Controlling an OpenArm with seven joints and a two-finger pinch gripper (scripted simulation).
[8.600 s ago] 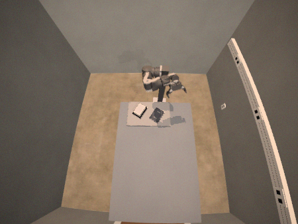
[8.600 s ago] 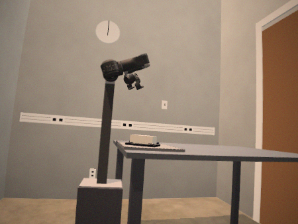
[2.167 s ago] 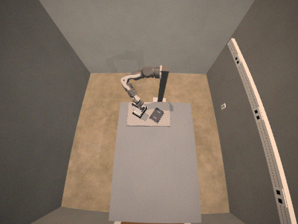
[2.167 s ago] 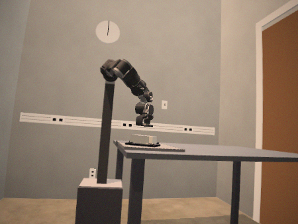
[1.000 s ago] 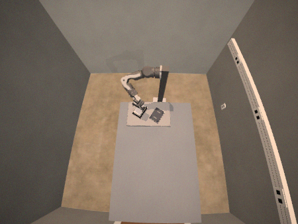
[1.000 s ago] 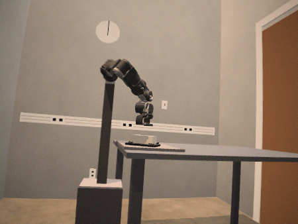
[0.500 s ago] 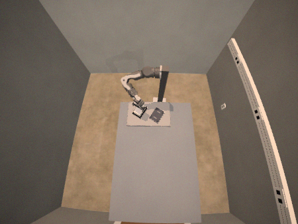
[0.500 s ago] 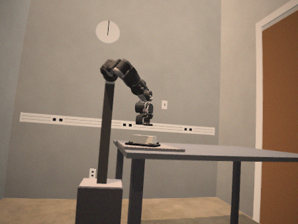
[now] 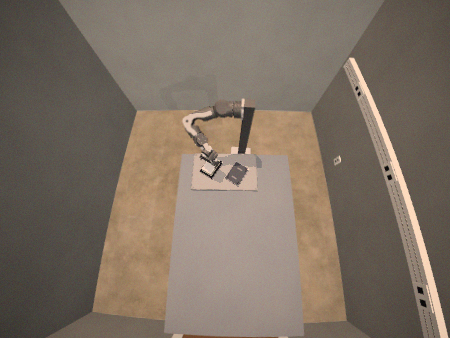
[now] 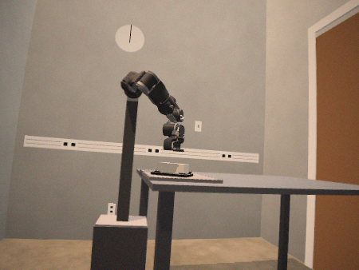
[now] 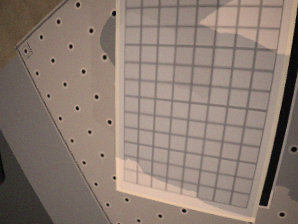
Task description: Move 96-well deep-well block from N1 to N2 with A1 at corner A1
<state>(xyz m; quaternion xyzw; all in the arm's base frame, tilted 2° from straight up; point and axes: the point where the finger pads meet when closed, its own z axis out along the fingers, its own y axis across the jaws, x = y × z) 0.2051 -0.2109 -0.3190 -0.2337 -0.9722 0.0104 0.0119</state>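
The white 96-well deep-well block is 70 mm below my hand. Round my hand: plate nest: 100 mm below; A1 mark: 100 mm below, 80 mm to the left, 40 mm behind.
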